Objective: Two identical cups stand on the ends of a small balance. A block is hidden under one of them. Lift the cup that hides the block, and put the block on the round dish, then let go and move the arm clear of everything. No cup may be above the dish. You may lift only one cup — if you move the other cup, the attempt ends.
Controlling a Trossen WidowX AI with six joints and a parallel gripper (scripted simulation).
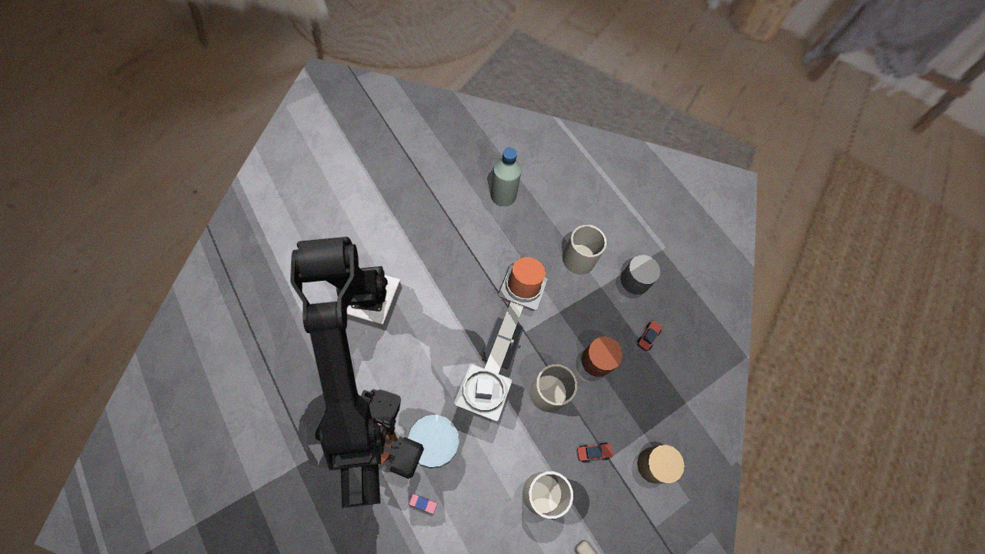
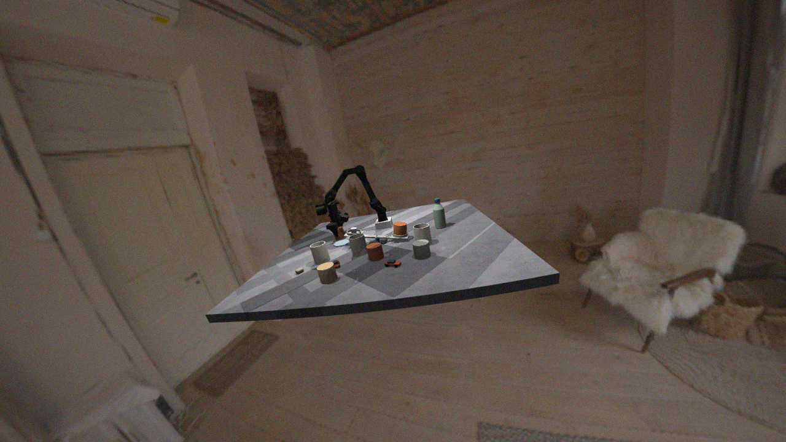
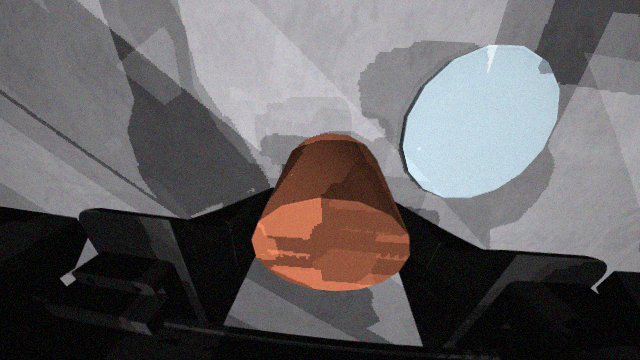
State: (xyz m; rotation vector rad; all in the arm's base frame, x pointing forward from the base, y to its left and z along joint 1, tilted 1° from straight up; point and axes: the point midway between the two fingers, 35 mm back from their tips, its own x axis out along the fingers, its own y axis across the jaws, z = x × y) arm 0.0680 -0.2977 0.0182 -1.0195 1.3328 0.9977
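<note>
Right now the pale blue round dish is 110 mm ahead of my gripper tip, 20 mm to the left of it and 20 mm below it. The rest, counted from my gripper tip: pink-blue block (100 mm to the right, 100 mm ahead, 20 mm below); then tan cylinder (570 mm ahead, 10 mm to the left, 10 mm above); then small balance (240 mm to the left, 230 mm ahead).
</note>
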